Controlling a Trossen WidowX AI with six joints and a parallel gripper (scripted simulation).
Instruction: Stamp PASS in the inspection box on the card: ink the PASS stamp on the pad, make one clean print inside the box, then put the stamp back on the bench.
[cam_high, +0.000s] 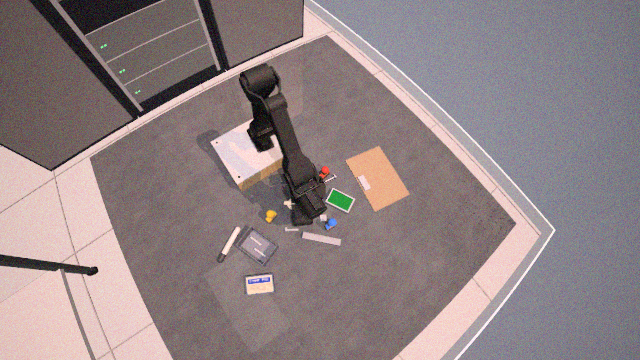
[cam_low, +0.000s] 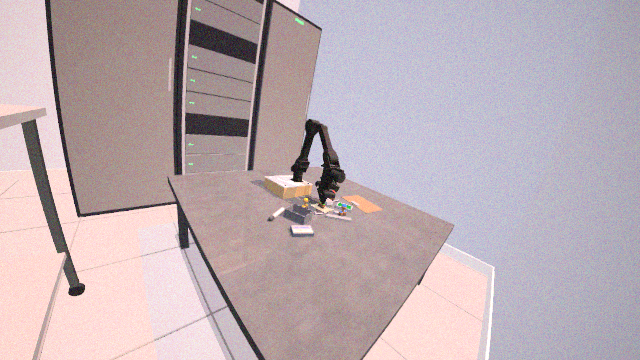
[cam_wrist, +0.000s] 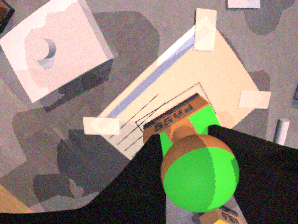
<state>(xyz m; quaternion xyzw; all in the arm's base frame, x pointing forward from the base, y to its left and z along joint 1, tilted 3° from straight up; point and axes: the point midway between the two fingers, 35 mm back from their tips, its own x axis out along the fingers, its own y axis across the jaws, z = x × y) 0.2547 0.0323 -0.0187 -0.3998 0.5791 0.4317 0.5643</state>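
Right now my gripper tip is right at the green stamp. From my gripper tip the other things lie so: cream card 3 cm below; then yellow stamp 11 cm to the right, 1 cm below; then white block 4 cm behind, 7 cm to the left, 1 cm below.
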